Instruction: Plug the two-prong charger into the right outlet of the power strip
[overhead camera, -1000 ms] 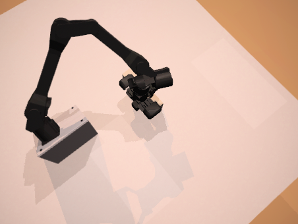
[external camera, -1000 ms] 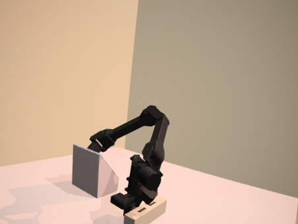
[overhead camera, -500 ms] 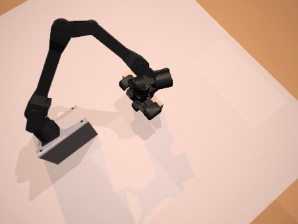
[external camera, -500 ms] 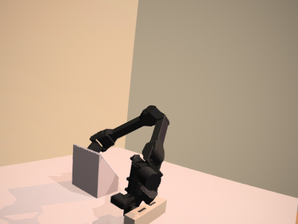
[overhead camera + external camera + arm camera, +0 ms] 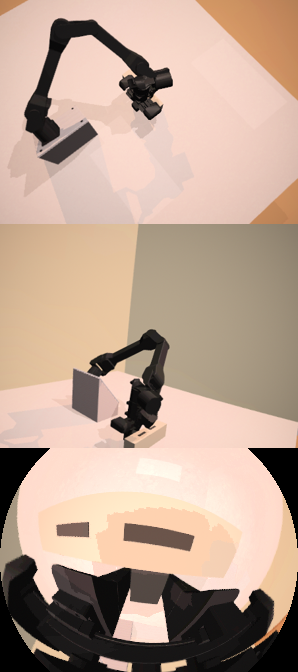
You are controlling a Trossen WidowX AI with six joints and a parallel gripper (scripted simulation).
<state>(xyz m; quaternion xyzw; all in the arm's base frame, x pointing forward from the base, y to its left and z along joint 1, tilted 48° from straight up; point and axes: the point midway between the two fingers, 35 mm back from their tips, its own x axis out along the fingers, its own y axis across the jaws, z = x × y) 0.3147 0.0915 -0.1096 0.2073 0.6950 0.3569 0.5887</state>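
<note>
My gripper tip is 2 cm short of the dark two-prong charger and 1 cm below it.
</note>
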